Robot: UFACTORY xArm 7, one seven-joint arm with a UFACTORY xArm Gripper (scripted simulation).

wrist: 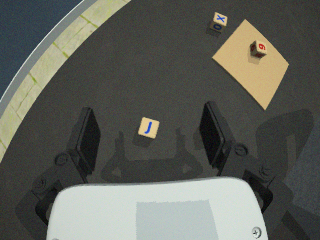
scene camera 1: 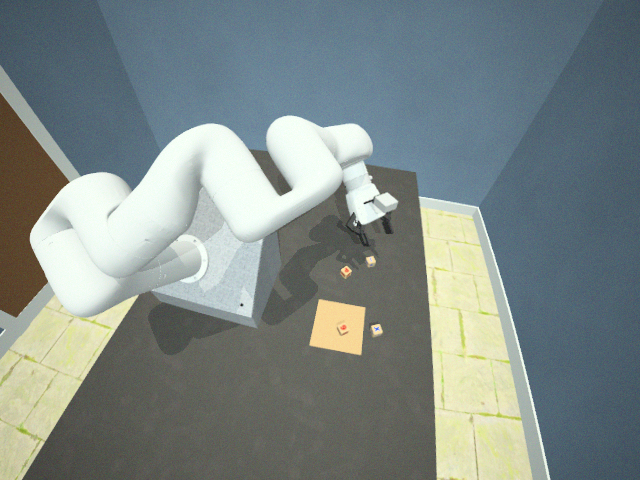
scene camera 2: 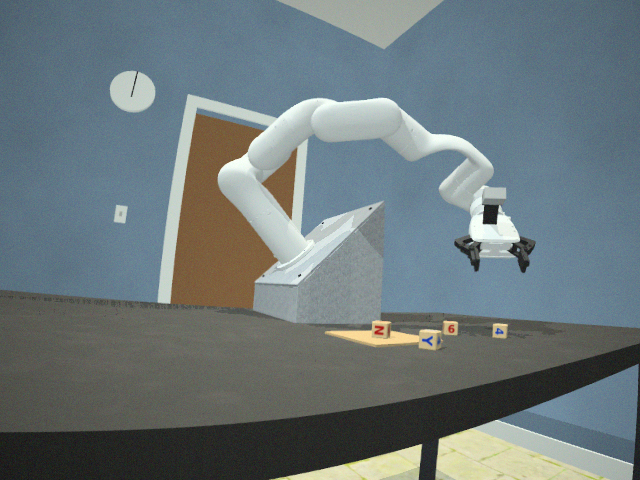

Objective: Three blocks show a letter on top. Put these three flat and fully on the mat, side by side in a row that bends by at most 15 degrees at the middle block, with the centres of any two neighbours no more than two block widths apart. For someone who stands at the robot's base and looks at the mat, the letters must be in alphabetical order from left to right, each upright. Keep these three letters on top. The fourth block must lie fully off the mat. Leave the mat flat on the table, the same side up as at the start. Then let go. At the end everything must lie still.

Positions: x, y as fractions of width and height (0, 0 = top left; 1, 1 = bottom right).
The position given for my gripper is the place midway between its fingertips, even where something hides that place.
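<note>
A tan mat (scene camera 1: 0.51, 0.66) is visible; scene camera 2 shows the mat (scene camera 2: 0.57, 0.70) as well, and so does the wrist view, with the mat (wrist: 0.81, 0.33). My gripper (scene camera 2: 0.78, 0.56) is visible, and the wrist view also shows the gripper (wrist: 0.47, 0.49).
</note>
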